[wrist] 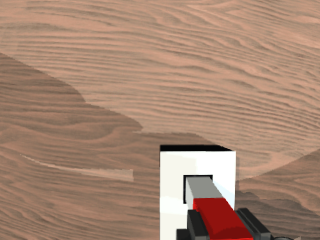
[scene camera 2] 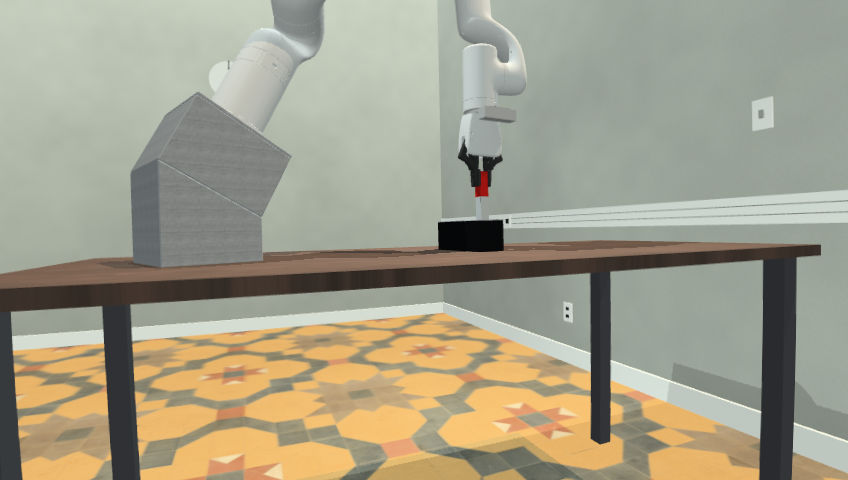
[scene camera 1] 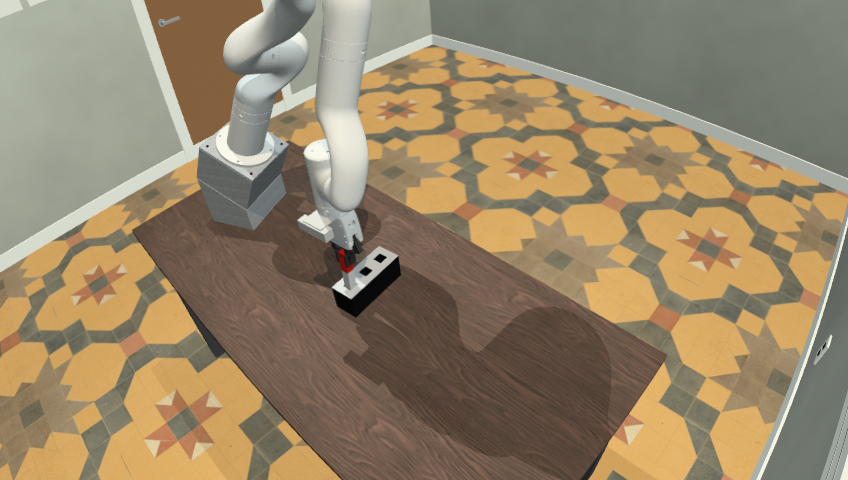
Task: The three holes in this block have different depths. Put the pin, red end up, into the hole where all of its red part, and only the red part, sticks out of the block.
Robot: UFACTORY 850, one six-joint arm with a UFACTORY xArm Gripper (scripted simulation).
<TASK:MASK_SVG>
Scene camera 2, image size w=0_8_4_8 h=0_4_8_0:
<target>my gripper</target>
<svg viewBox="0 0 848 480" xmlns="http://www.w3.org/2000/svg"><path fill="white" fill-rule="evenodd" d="M469 112L463 115L461 119L458 158L465 162L468 169L471 170L471 187L481 185L481 170L478 168L479 159L483 159L483 171L488 172L488 187L490 187L491 170L493 170L496 164L503 161L499 122L479 120L478 112Z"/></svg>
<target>black block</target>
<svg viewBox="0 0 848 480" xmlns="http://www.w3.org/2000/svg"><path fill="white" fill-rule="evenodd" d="M503 219L438 222L439 250L470 252L504 251Z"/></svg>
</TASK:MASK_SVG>
